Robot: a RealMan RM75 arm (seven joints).
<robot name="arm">
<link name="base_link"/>
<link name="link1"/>
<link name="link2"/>
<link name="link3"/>
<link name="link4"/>
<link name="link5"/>
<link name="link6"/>
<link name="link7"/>
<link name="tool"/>
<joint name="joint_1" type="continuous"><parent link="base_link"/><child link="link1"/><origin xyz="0 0 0.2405"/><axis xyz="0 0 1"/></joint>
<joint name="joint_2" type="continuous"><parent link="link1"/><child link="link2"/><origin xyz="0 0 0" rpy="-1.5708 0 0"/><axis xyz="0 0 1"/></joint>
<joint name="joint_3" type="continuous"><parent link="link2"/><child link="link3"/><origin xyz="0 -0.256 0" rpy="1.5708 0 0"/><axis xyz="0 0 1"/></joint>
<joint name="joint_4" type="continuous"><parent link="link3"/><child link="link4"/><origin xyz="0 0 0" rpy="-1.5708 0 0"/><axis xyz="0 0 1"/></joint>
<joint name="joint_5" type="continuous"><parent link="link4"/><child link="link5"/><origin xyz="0 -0.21 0" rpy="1.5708 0 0"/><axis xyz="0 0 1"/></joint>
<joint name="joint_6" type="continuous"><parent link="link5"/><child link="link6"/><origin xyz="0 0 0" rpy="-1.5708 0 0"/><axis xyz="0 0 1"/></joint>
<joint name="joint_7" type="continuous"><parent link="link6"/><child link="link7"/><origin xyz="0 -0.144 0" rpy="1.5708 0 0"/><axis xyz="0 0 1"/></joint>
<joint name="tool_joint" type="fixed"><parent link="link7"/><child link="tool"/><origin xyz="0 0 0"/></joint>
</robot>
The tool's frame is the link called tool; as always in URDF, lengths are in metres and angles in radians. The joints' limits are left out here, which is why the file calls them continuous.
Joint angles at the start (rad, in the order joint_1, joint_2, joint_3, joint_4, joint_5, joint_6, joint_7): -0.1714 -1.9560 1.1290 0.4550 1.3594 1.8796 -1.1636
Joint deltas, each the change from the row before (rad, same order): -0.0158 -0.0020 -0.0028 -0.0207 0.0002 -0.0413 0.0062; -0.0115 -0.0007 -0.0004 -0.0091 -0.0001 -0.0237 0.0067; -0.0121 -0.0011 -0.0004 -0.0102 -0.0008 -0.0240 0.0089; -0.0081 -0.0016 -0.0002 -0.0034 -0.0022 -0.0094 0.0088; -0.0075 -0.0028 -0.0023 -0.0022 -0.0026 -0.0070 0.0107; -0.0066 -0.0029 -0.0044 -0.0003 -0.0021 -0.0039 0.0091; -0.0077 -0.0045 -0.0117 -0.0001 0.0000 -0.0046 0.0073; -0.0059 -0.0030 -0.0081 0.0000 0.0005 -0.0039 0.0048; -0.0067 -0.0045 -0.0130 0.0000 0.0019 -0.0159 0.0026; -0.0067 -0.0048 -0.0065 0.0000 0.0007 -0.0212 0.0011; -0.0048 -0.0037 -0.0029 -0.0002 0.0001 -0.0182 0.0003
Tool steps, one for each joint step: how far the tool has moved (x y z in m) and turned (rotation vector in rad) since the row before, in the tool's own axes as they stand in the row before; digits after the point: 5 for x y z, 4 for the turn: -0.00232 -0.00716 0.00335 0.0330 -0.0108 -0.0032; -0.00038 -0.00450 0.00269 0.0155 -0.0080 0.0053; -0.00043 -0.00447 0.00299 0.0157 -0.0073 0.0068; 0.00075 -0.00221 0.00250 0.0037 -0.0005 0.0105; 0.00106 -0.00189 0.00267 0.0028 0.0030 0.0132; 0.00151 -0.00160 0.00240 0.0014 0.0051 0.0132; 0.00202 -0.00220 0.00269 0.0050 0.0086 0.0129; 0.00142 -0.00168 0.00200 0.0035 0.0051 0.0089; 0.00093 -0.00348 0.00234 0.0160 0.0026 0.0073; -0.00005 -0.00345 0.00299 0.0163 -0.0025 0.0040; -0.00045 -0.00259 0.00238 0.0132 -0.0037 0.0016
